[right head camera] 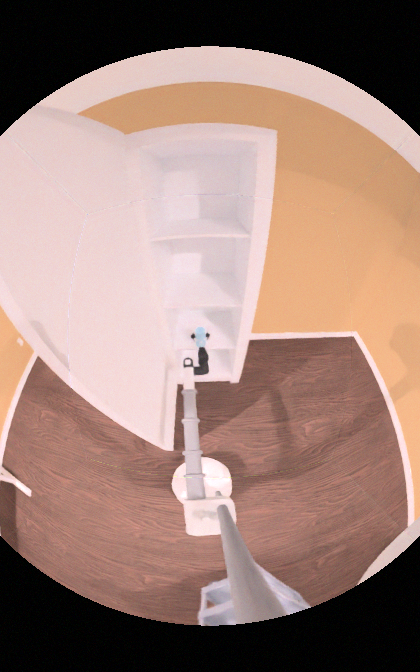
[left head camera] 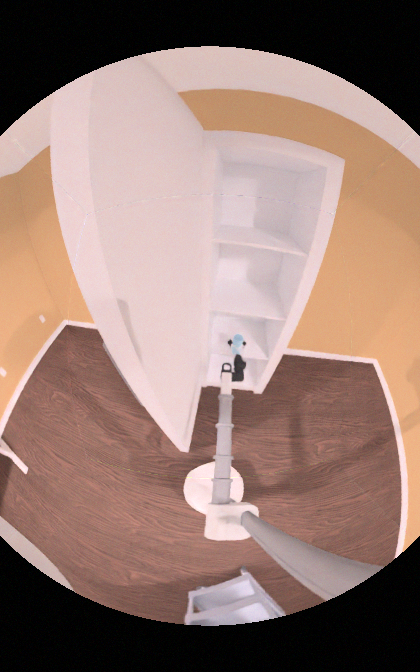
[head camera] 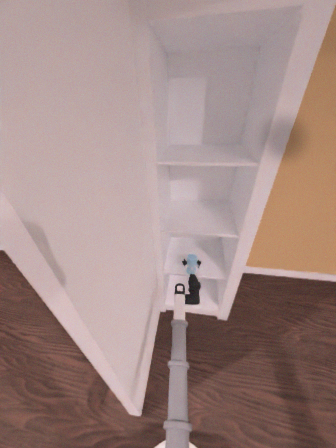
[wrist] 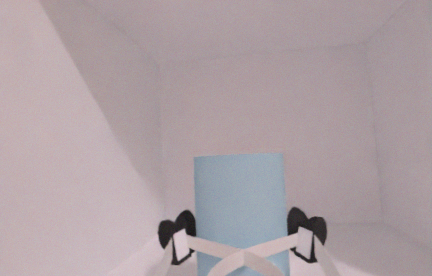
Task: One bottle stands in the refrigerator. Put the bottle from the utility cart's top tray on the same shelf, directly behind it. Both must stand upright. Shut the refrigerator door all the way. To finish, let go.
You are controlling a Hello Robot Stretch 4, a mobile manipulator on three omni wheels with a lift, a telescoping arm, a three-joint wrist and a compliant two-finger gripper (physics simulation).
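Places are measured from the robot's base along level axes (x ahead, y left, z up), in millimetres.
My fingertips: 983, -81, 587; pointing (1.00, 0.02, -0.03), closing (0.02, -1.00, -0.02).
Behind a point stands the place of what it marks, as x, y, z.
A light blue bottle (head camera: 191,259) {929, -76, 651} (left head camera: 238,339) (right head camera: 200,332) (wrist: 240,195) {917, -83, 624} is upright between the fingers of my gripper (head camera: 192,263) {983, -81, 587} (left head camera: 237,343) (right head camera: 200,336) (wrist: 240,225) {983, -81, 587}, which is shut on it. Gripper and bottle are inside a lower compartment of the white refrigerator (head camera: 280,125) {881, -368, 1441} (left head camera: 318,250) (right head camera: 260,225). In the wrist view the compartment's back wall, side walls and ceiling show around the bottle. Whether its base touches the shelf is hidden. A second bottle does not show in these views. The refrigerator door (head camera: 75,200) {384, 205, 1373} (left head camera: 150,250) (right head camera: 100,275) stands wide open on the left.
The telescoping arm (head camera: 178,345) {398, 2, 702} (left head camera: 224,415) (right head camera: 191,415) reaches into the refrigerator, just right of the door's free edge. Shelf edges lie above and below the gripper. The utility cart (left head camera: 225,611) (right head camera: 215,610) stands behind the robot, partly cut off.
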